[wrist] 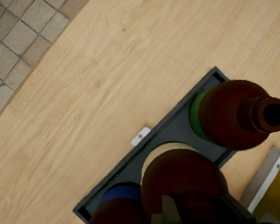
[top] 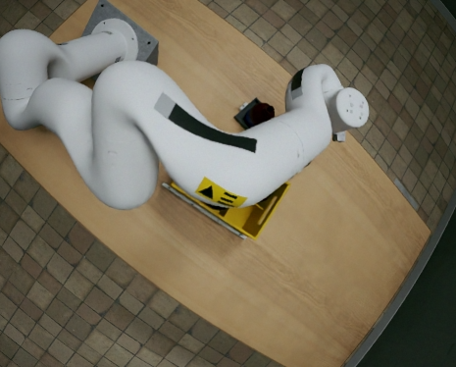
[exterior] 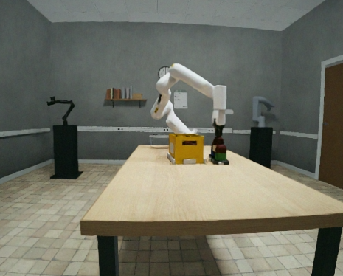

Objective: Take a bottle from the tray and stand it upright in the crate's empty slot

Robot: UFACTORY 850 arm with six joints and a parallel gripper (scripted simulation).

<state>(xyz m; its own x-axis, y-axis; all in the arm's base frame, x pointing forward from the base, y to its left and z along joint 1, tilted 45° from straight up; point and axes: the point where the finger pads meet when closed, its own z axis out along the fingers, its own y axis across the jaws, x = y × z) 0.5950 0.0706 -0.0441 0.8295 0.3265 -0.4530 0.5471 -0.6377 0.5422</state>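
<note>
The bottle is 70 mm below my hand. From my hand the other things lie so: yellow crate (50 mm behind, 220 mm to the right, 110 mm below); dark tray (180 mm below).
</note>
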